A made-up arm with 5 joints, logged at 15 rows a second.
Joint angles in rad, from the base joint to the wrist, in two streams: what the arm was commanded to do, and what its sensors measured. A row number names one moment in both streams.
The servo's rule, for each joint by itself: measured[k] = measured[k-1] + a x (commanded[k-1-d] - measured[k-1]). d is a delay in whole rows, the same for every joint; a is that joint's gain. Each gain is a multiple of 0.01, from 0.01 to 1. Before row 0 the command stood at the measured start. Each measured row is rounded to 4 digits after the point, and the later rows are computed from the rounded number. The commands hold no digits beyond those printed.
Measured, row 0:
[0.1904 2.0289 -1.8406 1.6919 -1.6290]
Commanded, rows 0 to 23:
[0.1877 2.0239 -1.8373 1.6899 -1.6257]
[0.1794 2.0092 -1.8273 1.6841 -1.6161]
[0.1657 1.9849 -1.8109 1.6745 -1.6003]
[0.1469 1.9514 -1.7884 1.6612 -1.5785]
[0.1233 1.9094 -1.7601 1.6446 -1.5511]
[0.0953 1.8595 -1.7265 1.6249 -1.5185]
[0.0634 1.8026 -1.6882 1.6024 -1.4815]
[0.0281 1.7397 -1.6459 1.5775 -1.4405]
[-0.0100 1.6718 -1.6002 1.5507 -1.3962]
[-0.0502 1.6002 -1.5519 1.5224 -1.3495]
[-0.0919 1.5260 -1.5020 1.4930 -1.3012]
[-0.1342 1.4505 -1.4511 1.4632 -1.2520]
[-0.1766 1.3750 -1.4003 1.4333 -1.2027]
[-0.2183 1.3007 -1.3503 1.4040 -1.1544]
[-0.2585 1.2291 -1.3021 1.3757 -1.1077]
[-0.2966 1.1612 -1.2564 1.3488 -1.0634]
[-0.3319 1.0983 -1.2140 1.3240 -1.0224]
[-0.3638 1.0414 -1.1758 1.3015 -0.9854]
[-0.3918 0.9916 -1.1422 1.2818 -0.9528]
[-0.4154 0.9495 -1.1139 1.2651 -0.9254]
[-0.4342 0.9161 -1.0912 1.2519 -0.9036]
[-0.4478 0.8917 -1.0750 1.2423 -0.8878]
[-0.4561 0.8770 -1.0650 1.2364 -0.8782]
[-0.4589 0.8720 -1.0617 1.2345 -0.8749]
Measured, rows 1 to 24:
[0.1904 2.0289 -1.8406 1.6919 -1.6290]
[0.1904 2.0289 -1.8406 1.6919 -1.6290]
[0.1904 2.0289 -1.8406 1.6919 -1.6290]
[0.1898 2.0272 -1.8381 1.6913 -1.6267]
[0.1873 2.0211 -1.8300 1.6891 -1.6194]
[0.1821 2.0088 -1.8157 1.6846 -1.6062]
[0.1737 1.9893 -1.7952 1.6773 -1.5871]
[0.1616 1.9621 -1.7689 1.6672 -1.5623]
[0.1457 1.9272 -1.7371 1.6541 -1.5321]
[0.1259 1.8848 -1.7004 1.6381 -1.4972]
[0.1024 1.8355 -1.6595 1.6193 -1.4581]
[0.0754 1.7798 -1.6150 1.5980 -1.4154]
[0.0453 1.7187 -1.5677 1.5746 -1.3699]
[0.0124 1.6532 -1.5184 1.5493 -1.3225]
[-0.0228 1.5843 -1.4679 1.5226 -1.2739]
[-0.0597 1.5131 -1.4172 1.4949 -1.2248]
[-0.0978 1.4409 -1.3670 1.4667 -1.1762]
[-0.1364 1.3689 -1.3183 1.4385 -1.1289]
[-0.1748 1.2983 -1.2719 1.4107 -1.0837]
[-0.2125 1.2303 -1.2285 1.3838 -1.0414]
[-0.2488 1.1661 -1.1890 1.3583 -1.0028]
[-0.2831 1.1068 -1.1539 1.3346 -0.9683]
[-0.3149 1.0533 -1.1239 1.3131 -0.9387]
[-0.3435 1.0067 -1.0994 1.2941 -0.9145]
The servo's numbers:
d 3
a 0.24 0.34 0.75 0.31 0.69

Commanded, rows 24 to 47:
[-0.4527 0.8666 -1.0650 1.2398 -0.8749]
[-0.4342 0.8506 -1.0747 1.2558 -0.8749]
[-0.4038 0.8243 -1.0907 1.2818 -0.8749]
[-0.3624 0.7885 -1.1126 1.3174 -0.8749]
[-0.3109 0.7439 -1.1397 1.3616 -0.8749]
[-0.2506 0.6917 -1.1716 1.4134 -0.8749]
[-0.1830 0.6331 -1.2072 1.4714 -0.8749]
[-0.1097 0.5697 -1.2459 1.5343 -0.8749]
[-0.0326 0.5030 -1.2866 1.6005 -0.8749]
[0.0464 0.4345 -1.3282 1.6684 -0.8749]
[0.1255 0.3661 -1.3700 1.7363 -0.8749]
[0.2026 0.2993 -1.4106 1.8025 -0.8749]
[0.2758 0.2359 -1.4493 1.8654 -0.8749]
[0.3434 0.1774 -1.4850 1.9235 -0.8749]
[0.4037 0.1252 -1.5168 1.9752 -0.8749]
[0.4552 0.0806 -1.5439 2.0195 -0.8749]
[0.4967 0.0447 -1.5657 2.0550 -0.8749]
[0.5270 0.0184 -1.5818 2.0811 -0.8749]
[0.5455 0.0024 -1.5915 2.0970 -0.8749]
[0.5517 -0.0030 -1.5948 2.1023 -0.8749]
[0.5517 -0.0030 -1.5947 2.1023 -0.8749]
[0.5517 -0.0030 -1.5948 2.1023 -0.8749]
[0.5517 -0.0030 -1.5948 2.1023 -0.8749]
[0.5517 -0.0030 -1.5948 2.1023 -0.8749]
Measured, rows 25 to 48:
[-0.3685 0.9676 -1.0811 1.2780 -0.8961]
[-0.3895 0.9368 -1.0690 1.2651 -0.8837]
[-0.4062 0.9148 -1.0635 1.2556 -0.8776]
[-0.4174 0.8984 -1.0646 1.2507 -0.8757]
[-0.4214 0.8821 -1.0722 1.2523 -0.8751]
[-0.4172 0.8624 -1.0861 1.2614 -0.8750]
[-0.4040 0.8373 -1.1060 1.2788 -0.8749]
[-0.3817 0.8055 -1.1313 1.3045 -0.8749]
[-0.3502 0.7668 -1.1615 1.3383 -0.8749]
[-0.3101 0.7213 -1.1958 1.3796 -0.8749]
[-0.2620 0.6698 -1.2334 1.4276 -0.8749]
[-0.2069 0.6131 -1.2733 1.4812 -0.8749]
[-0.1461 0.5524 -1.3145 1.5392 -0.8749]
[-0.0809 0.4891 -1.3561 1.6003 -0.8749]
[-0.0129 0.4246 -1.3970 1.6630 -0.8749]
[0.0564 0.3604 -1.4362 1.7257 -0.8749]
[0.1253 0.2982 -1.4728 1.7870 -0.8749]
[0.1921 0.2394 -1.5058 1.8453 -0.8749]
[0.2552 0.1854 -1.5344 1.8993 -0.8749]
[0.3132 0.1376 -1.5579 1.9476 -0.8749]
[0.3645 0.0971 -1.5758 1.9890 -0.8749]
[0.4079 0.0649 -1.5876 2.0225 -0.8749]
[0.4424 0.0418 -1.5930 2.0472 -0.8749]
[0.4686 0.0266 -1.5943 2.0643 -0.8749]

